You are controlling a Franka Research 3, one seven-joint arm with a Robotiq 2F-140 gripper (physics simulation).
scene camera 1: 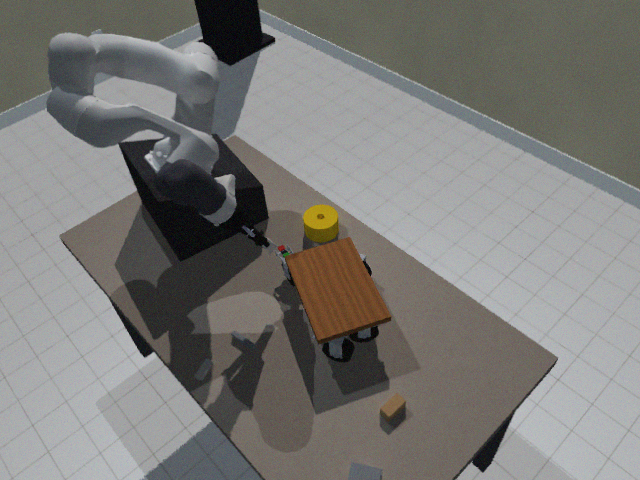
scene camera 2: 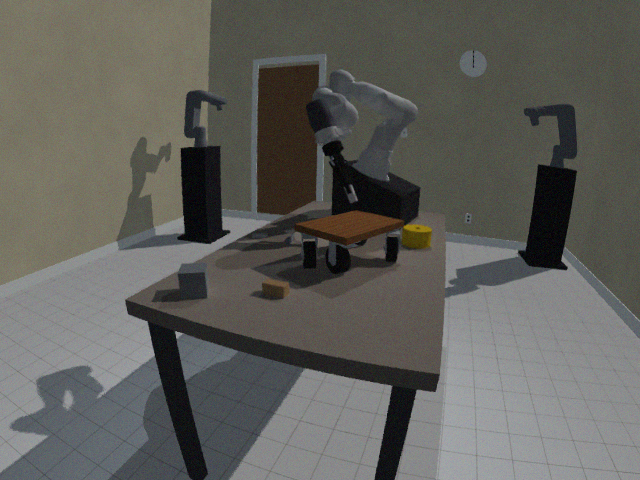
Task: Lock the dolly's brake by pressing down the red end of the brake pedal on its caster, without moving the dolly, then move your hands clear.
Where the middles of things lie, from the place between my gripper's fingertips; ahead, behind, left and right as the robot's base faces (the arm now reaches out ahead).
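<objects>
Dolly (scene camera 1: 334,283): my gripper is 9 cm above it, 18 cm short of it and 4 cm to the right of it. Counted from my hand, the yellow cylinder (scene camera 1: 321,224) is 12 cm below, 24 cm to the left and 5 cm behind; the grey block (scene camera 2: 193,277) is 11 cm below, 30 cm to the right and 59 cm ahead. Going by their middles, of the things named here the dolly is the nearest to my gripper and the grey block is the farthest from it.
</objects>
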